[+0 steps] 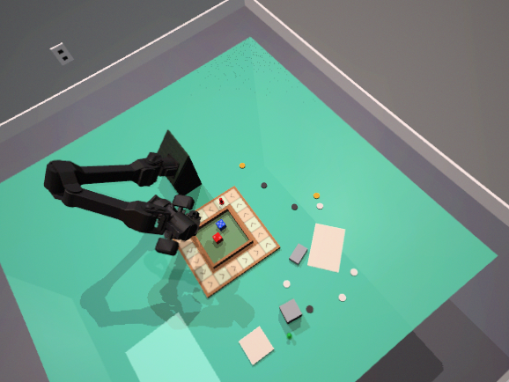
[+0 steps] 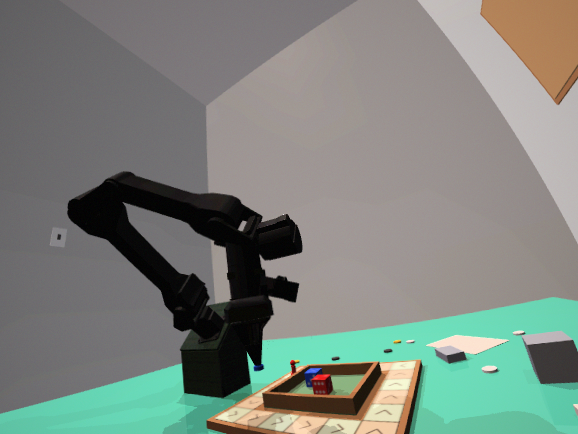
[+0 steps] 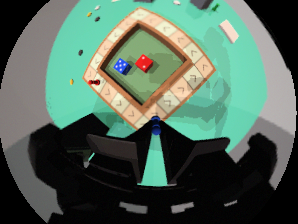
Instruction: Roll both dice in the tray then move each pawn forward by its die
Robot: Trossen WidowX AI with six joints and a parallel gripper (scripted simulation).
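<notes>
Now: gripper tip 70 mm short of the green tray floor, 90 mm to the right of it and 80 mm above it. From my gripper tip the other things lie so: green piece (450 mm ahead, 50 mm to the left, 70 mm below); then blue pawn (10 mm above); then red pawn (30 mm behind, 170 mm to the left, 60 mm below).
</notes>
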